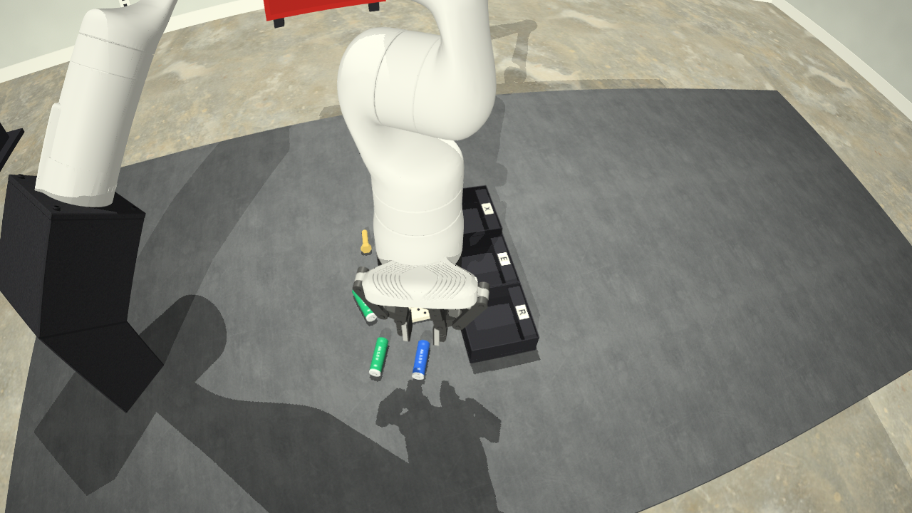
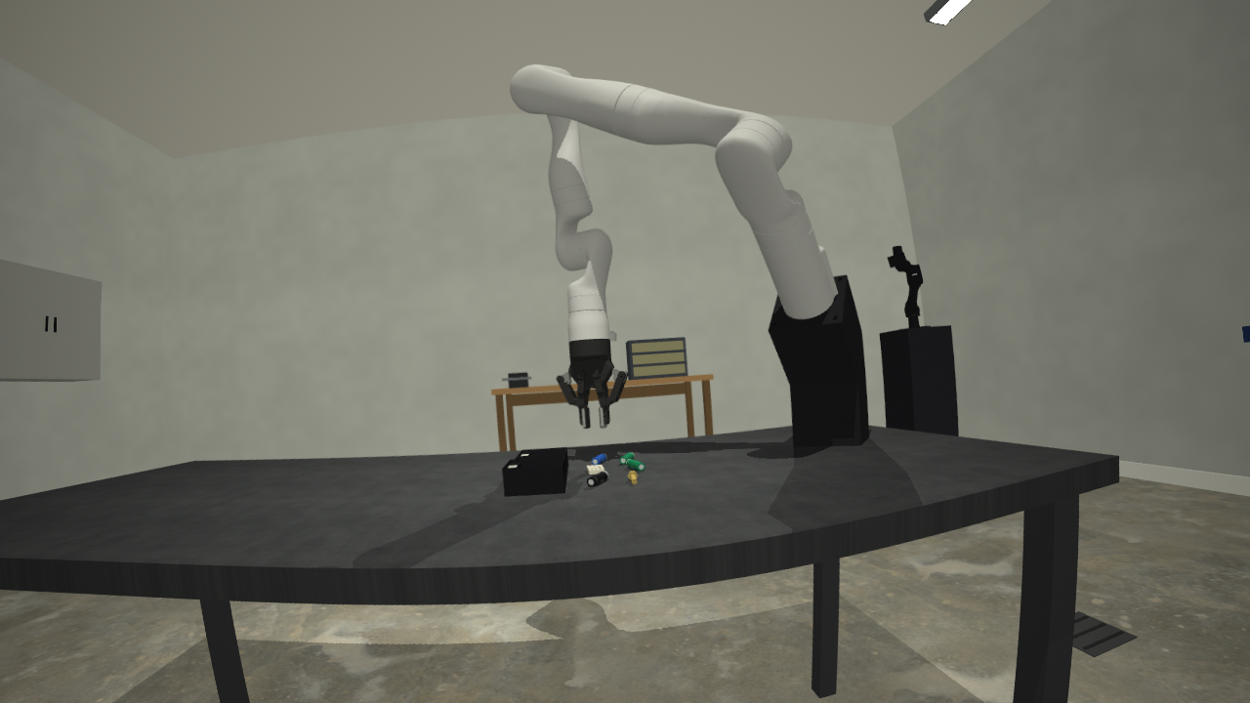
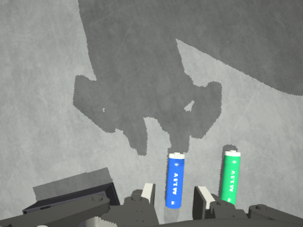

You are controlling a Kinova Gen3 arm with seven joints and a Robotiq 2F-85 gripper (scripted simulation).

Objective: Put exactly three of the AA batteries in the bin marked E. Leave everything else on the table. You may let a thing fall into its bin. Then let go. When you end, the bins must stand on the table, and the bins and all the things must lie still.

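Right now the blue AA battery is 80 mm below my hand. Also, from my hand: white domino: 90 mm to the left, 80 mm below; then black bin marked E: 120 mm to the left, 90 mm ahead, 60 mm below; then black AA battery: 190 mm to the left, 80 mm below.
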